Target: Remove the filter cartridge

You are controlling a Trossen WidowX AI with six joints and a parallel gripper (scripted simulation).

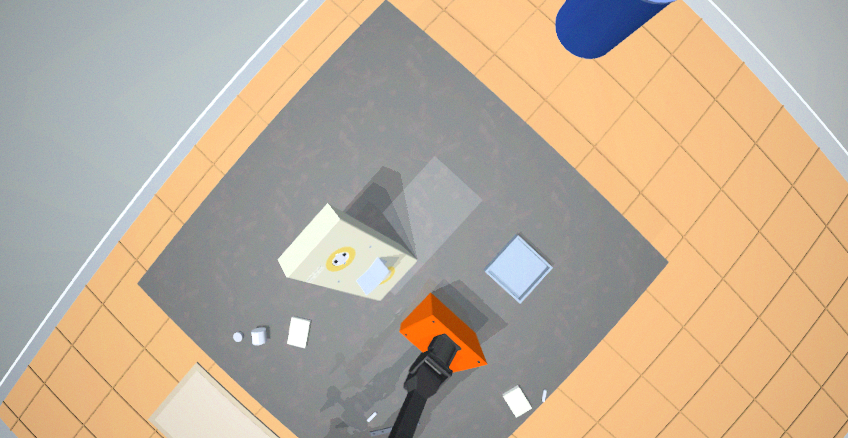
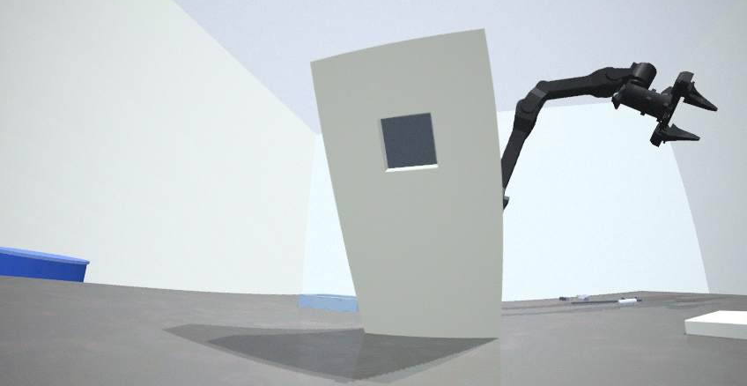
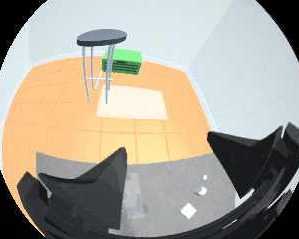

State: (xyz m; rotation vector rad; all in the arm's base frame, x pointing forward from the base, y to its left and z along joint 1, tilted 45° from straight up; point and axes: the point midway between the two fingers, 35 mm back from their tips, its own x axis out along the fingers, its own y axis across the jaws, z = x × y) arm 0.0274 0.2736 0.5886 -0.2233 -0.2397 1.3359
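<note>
My gripper tip is 620 mm to the left of the round filter cartridge, 340 mm short of it and 140 mm above it. Round my gripper tip: cream service panel: 620 mm to the right, 300 mm ahead, 210 mm below.
</note>
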